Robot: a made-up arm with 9 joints. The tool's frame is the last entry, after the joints.
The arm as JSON. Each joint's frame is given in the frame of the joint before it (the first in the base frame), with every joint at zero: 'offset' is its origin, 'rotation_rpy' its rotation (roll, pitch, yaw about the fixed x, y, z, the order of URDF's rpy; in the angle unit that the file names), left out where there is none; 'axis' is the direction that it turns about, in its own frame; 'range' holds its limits. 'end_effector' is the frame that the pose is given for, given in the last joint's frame.
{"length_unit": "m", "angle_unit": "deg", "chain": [
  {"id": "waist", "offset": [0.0, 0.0, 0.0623], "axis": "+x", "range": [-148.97, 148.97]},
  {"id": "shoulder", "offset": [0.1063, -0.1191, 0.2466], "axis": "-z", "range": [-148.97, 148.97]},
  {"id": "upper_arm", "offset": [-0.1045, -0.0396, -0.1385], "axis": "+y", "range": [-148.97, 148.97]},
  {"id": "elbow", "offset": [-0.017, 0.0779, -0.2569], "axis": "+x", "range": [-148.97, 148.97]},
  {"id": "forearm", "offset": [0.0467, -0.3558, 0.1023], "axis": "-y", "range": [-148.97, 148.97]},
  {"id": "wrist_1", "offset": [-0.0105, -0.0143, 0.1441], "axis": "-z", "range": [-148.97, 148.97]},
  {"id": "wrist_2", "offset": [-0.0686, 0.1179, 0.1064], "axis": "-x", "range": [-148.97, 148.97]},
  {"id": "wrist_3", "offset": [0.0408, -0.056, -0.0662], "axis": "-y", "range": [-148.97, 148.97]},
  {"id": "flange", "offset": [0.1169, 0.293, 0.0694], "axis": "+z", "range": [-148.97, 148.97]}
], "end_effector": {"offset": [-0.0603, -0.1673, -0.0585]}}
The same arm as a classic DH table. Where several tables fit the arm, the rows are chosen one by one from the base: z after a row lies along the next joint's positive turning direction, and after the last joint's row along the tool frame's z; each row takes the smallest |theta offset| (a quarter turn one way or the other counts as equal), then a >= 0, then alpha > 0; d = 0 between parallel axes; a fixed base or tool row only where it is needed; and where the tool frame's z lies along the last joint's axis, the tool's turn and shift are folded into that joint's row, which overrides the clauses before.
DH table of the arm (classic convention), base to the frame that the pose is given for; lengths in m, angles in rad. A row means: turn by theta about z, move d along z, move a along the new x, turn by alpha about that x. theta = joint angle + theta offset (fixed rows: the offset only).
base (fixed): a 0; alpha 1.5708; d 0.0623; theta_offset 1.5708
waist: a -0.1191; alpha 1.5708; d 0.1063; theta_offset 0
shoulder: a 0.1045; alpha -1.5708; d -0.1081; theta_offset -1.5708
upper_arm: a 0.2569; alpha 1.5708; d 0.0383; theta_offset -1.5708
elbow: a -0.1023; alpha 1.5708; d 0.0297; theta_offset 0
forearm: a 0.0105; alpha -1.5708; d 0.3701; theta_offset -1.5708
wrist_1: a 0.1179; alpha 1.5708; d -0.2505; theta_offset 1.5708
wrist_2: a 0.0662; alpha -1.5708; d 0.0278; theta_offset 1.5708
wrist_3: a 0.1169; alpha -1.5708; d -0.237; theta_offset 1.5708
flange: a -0.1778; alpha 0; d 0; theta_offset 1.2249
tool (fixed): a 0; alpha 0; d 0.0109; theta_offset -1.2249
Joint limits (rad, base to tool): -2.6..2.6 -2.6..2.6 -2.6..2.6 -2.6..2.6 -2.6..2.6 -2.6..2.6 -2.6..2.6 -2.6..2.6 -2.6..2.6

